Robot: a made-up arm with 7 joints.
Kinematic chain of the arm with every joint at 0, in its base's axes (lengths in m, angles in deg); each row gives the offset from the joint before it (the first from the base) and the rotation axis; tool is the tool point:
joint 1: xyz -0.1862 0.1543 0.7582 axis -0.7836 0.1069 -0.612
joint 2: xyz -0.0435 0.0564 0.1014 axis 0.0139 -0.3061 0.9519
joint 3: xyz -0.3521 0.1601 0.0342 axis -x
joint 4: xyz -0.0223 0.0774 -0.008 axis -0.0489 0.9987 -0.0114
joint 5: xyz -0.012 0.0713 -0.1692 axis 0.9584 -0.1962 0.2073
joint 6: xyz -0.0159 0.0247 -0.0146 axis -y
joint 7: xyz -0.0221 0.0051 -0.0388 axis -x
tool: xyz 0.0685 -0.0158 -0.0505
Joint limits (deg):
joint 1: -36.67..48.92
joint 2: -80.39..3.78
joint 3: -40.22..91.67
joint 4: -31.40..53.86
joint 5: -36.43..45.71
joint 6: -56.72..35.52
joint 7: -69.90..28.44
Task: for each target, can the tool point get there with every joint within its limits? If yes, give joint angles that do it. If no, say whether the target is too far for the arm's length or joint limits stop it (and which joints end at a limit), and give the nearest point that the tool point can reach.
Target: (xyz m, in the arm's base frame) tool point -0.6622 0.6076 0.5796
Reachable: yes | joints 19.41 -7.04 2.90 34.40 -24.40 -11.59 -6.65
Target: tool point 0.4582 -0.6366 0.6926
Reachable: no: too far | nearest point 0.2893 0.2543 0.5951 | short by 0.912 m
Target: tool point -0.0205 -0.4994 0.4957
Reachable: no: joint limits stop it (at a limit: joint 1, joint 2, joint 3) | nearest point -0.4557 -0.0371 0.6580 | short by 0.655 m
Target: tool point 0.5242 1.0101 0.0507
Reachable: no: too far | nearest point 0.2463 0.7259 0.3975 | short by 0.528 m
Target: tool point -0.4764 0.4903 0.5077
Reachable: yes | joints 28.15 -24.15 47.36 11.81 1.28 24.45 -46.94
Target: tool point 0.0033 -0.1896 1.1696
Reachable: no: joint limits stop it (at a limit: joint 1, joint 2, joint 3, joint 4, joint 5) | nearest point -0.4225 0.0269 0.7341 | short by 0.646 m
